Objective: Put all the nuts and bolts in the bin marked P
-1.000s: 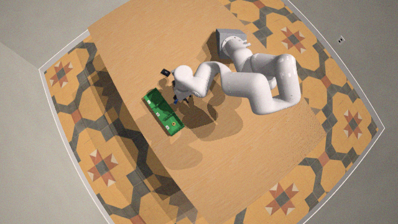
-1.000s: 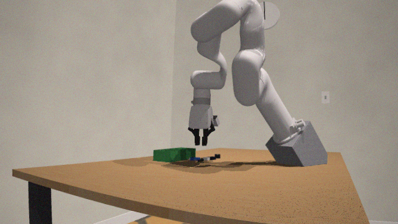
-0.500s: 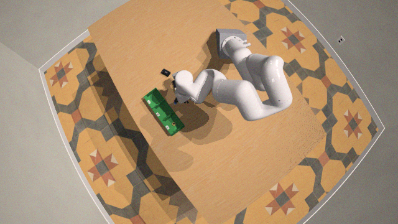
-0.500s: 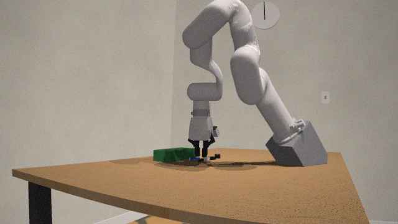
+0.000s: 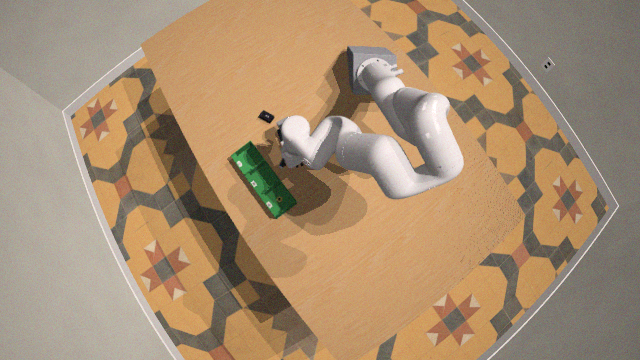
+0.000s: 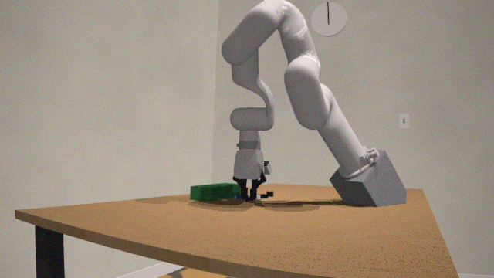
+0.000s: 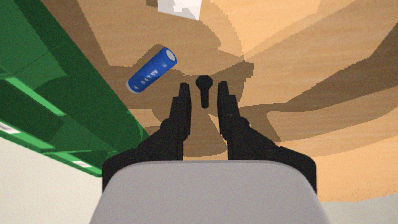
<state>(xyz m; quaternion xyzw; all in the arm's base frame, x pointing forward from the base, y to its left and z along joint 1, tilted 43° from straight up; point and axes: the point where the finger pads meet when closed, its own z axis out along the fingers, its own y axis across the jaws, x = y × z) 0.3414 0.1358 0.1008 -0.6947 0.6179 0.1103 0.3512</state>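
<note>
Right now the black bolt is 1 cm to the right of my hand and 2 cm below it. Also, from my hand: blue cylindrical battery: 5 cm ahead, 2 cm to the right, 2 cm below; then white piece: 3 cm ahead, 9 cm to the right, 2 cm below; then green bin: 13 cm ahead, 2 cm to the left.
</note>
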